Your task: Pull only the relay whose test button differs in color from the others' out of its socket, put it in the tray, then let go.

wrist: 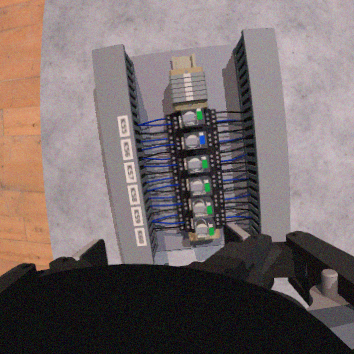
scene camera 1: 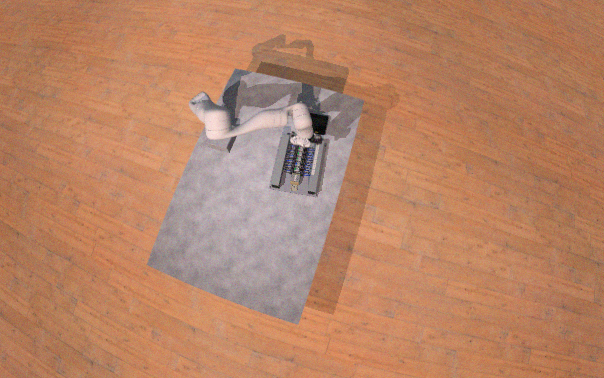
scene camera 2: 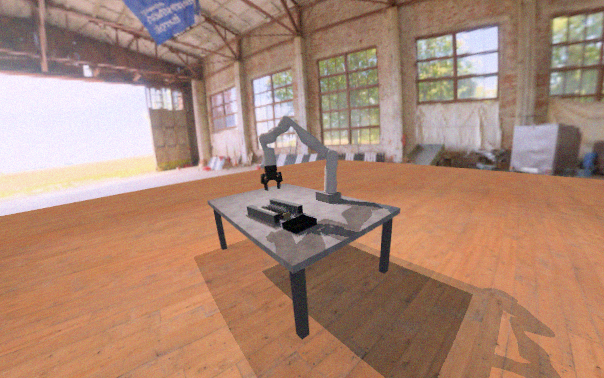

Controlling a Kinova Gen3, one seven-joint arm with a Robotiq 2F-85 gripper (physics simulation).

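Places are measured from the arm's base along level axes (x down, y back, z left), in millimetres.
Where they show: gripper, fingertip midpoint: [wrist: 164, 245] [scene camera 2: 273, 189]; arm's base, link origin: [scene camera 2: 329, 192].
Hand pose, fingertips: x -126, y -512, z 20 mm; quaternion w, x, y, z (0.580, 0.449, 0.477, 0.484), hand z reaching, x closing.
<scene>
Things, the pixels of their top centre, and the offset from my fingertips. Level surfaces: height alone.
- relay with the blue test button, top centre: [wrist: 195, 140] dx +117, dy +27, dz -79 mm
- black tray, top centre: [scene camera 2: 299, 220] [scene camera 1: 313, 121] dx +151, dy +26, dz +213 mm
- table, surface height: dx +186 mm
The relay with the blue test button [wrist: 193, 141] sits upright in its socket, second in the row from the terminal blocks, in line with the K56 label. The other relays, such as the end one [wrist: 190, 118] and the third one [wrist: 197, 164], have green buttons and sit in their sockets. My gripper [scene camera 2: 273, 188] [wrist: 164, 245] is open and empty, above the table and apart from the relays. In the wrist view its fingers are at the lower edge, beyond the K60 end of the row. The black tray [scene camera 1: 326, 131] [scene camera 2: 300, 227] stands at one end of the relay panel.
Grey wire ducts [wrist: 111, 150] [wrist: 272, 150] stand raised along both sides of the relay row, with blue and black wires running into them. Terminal blocks [wrist: 188, 89] adjoin the K55 end. The arm [scene camera 1: 260, 123] [scene camera 2: 330, 170] reaches over the table [scene camera 1: 225, 220] [scene camera 2: 232, 204].
</scene>
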